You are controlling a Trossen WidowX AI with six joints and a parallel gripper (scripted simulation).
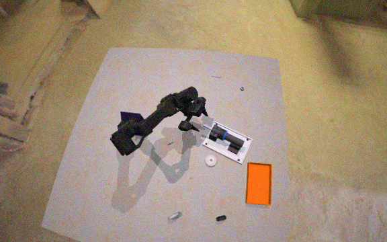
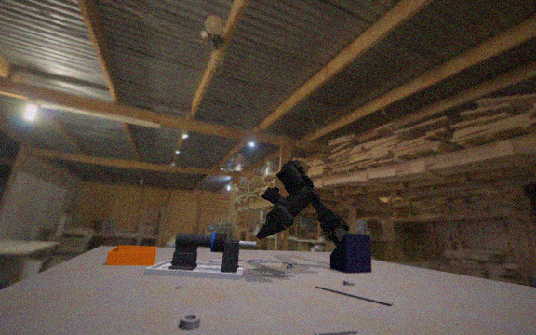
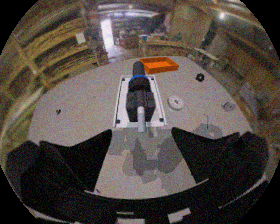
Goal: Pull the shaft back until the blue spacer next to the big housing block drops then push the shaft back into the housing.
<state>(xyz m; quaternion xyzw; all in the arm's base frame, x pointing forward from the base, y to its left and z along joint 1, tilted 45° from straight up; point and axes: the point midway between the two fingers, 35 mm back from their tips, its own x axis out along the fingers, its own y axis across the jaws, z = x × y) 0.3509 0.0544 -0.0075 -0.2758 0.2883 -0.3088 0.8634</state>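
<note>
Now: the shaft 8 cm ahead of my gripper tip, 3 cm to the right of it and 2 cm below it. The rest, counted from my gripper tip: blue spacer: 11 cm ahead, 5 cm to the right, 2 cm below; grey cylinder: 9 cm behind, 45 cm to the right, 7 cm below; orange tray: 31 cm ahead, 26 cm to the right, 9 cm below.
</note>
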